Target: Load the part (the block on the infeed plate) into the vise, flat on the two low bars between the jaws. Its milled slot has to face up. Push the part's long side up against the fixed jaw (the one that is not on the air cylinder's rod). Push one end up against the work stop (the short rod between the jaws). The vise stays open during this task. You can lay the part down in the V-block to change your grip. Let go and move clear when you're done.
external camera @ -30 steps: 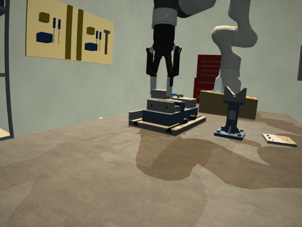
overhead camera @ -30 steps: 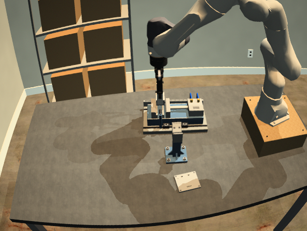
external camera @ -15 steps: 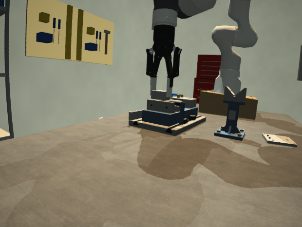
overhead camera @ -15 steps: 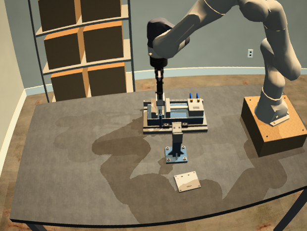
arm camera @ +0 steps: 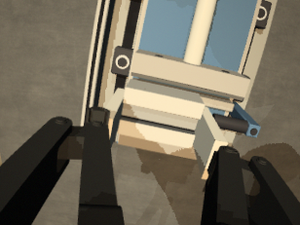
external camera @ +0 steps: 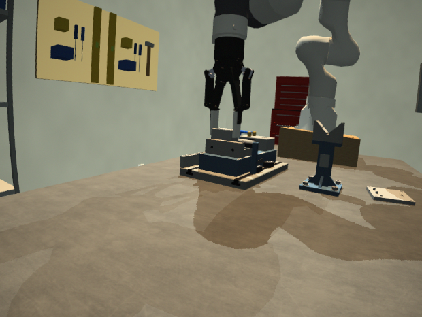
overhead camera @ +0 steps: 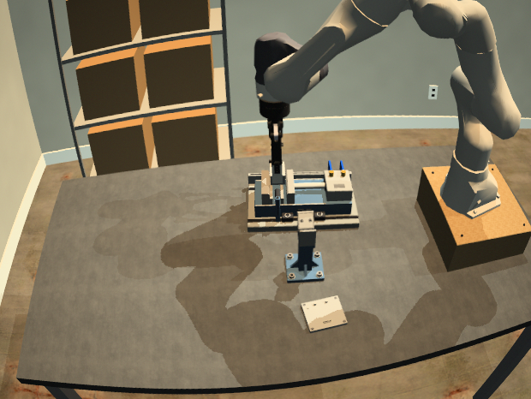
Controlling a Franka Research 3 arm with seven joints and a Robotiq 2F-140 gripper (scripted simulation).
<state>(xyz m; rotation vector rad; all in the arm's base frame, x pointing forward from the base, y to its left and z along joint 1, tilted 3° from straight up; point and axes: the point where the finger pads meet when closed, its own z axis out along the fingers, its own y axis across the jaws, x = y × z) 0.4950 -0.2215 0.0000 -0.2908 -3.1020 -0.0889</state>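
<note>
Now: the fixed jaw 3 cm ahead of my hand, 1 cm to the left of it and 6 cm below it. The rest, counted from my hand: moving jaw (3 cm behind, 3 cm to the left, 6 cm below); then work stop rod (1 cm ahead, 7 cm to the left, 4 cm below); then part (2 cm below).
</note>
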